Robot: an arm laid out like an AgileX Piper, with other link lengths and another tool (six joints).
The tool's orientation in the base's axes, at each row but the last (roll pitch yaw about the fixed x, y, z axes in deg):
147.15, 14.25, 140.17
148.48, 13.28, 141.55
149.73, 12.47, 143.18
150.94, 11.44, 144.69
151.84, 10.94, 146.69
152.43, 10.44, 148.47
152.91, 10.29, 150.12
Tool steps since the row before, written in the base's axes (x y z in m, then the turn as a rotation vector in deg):
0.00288, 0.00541, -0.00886, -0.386, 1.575, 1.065
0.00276, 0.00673, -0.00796, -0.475, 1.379, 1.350
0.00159, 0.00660, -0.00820, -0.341, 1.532, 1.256
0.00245, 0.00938, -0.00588, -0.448, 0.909, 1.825
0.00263, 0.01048, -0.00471, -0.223, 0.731, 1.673
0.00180, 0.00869, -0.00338, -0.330, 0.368, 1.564
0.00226, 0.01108, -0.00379, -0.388, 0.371, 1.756
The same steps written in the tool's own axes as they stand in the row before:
0.00340, 0.00055, 0.01021, 1.003, 1.543, -0.615
0.00380, 0.00215, 0.00986, 0.887, 1.503, -0.951
0.00439, 0.00164, 0.00956, 0.892, 1.631, -0.766
0.00452, 0.00546, 0.00885, 0.511, 1.377, -1.484
0.00439, 0.00713, 0.00830, 0.260, 1.258, -1.316
0.00357, 0.00611, 0.00633, 0.182, 0.877, -1.374
0.00418, 0.00815, 0.00764, 0.199, 0.944, -1.563

